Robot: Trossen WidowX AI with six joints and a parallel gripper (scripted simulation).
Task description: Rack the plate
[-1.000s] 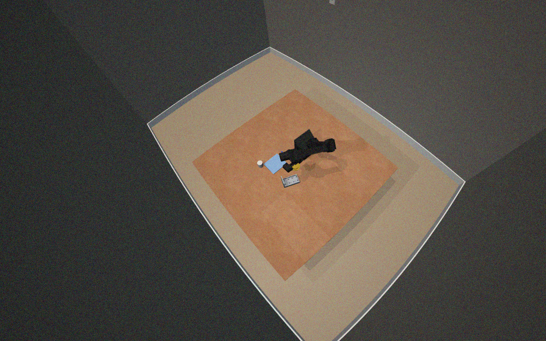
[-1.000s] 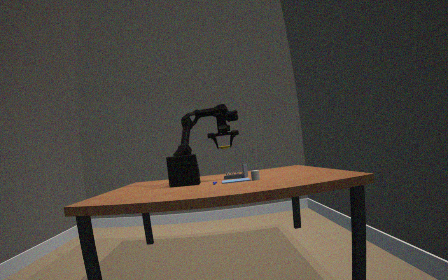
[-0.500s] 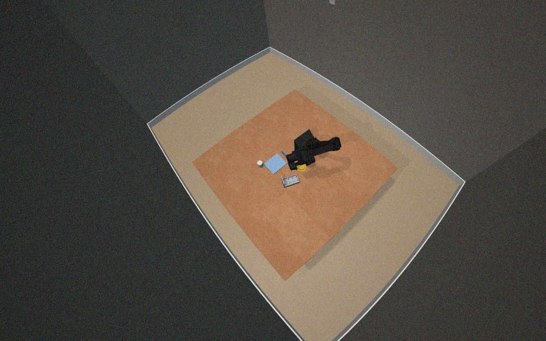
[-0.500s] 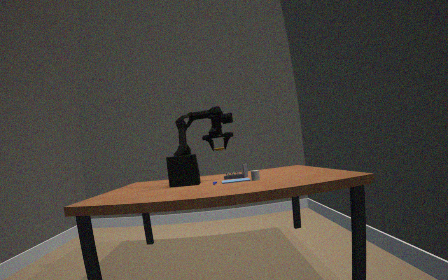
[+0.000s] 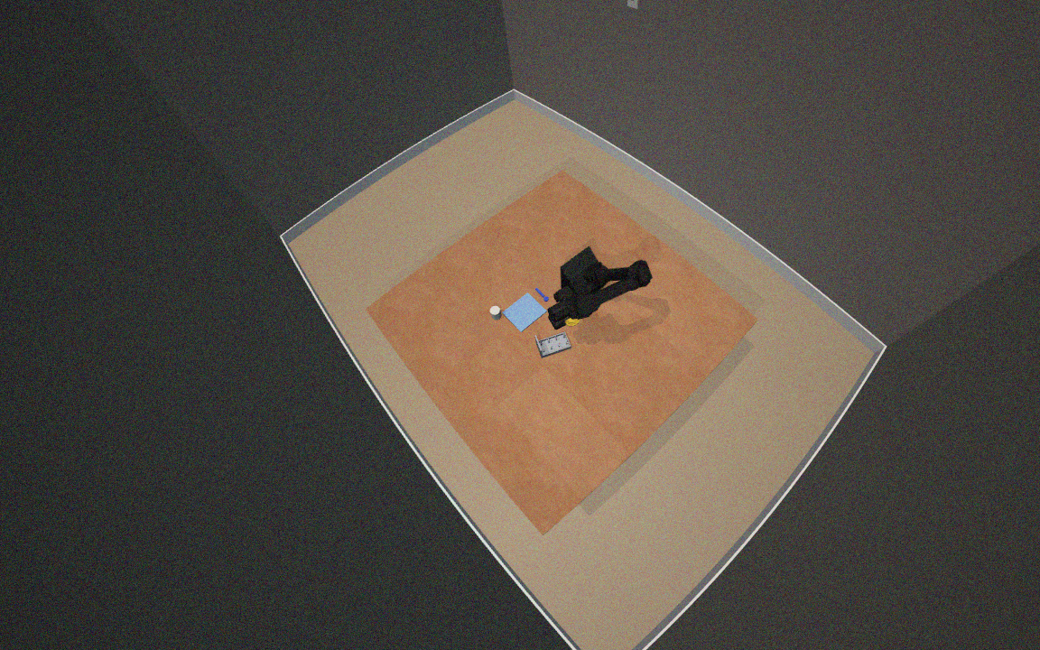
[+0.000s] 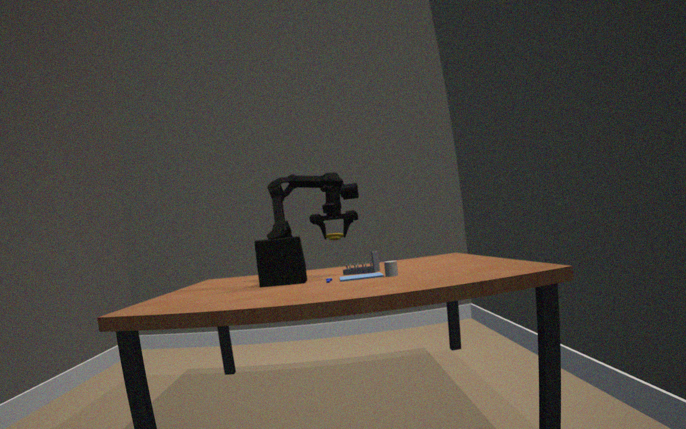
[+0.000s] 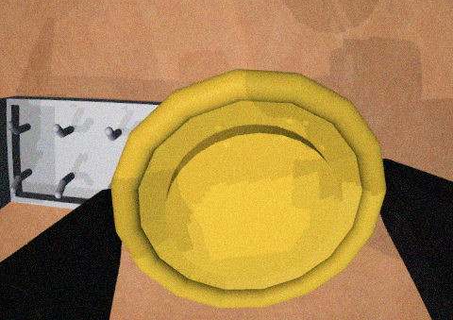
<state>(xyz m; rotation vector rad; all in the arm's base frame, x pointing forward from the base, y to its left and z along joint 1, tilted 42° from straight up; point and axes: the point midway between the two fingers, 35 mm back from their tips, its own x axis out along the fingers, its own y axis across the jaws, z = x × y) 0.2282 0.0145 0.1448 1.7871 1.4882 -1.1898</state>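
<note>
Right now my gripper tip is 9 cm short of the grey dish rack, 2 cm to the left of it and 12 cm above it. The rest, counted from my gripper tip: white cup (16 cm ahead, 30 cm to the right, 12 cm below); then blue object (6 cm behind, 22 cm to the right, 14 cm below); then yellow plate (1 cm above).
</note>
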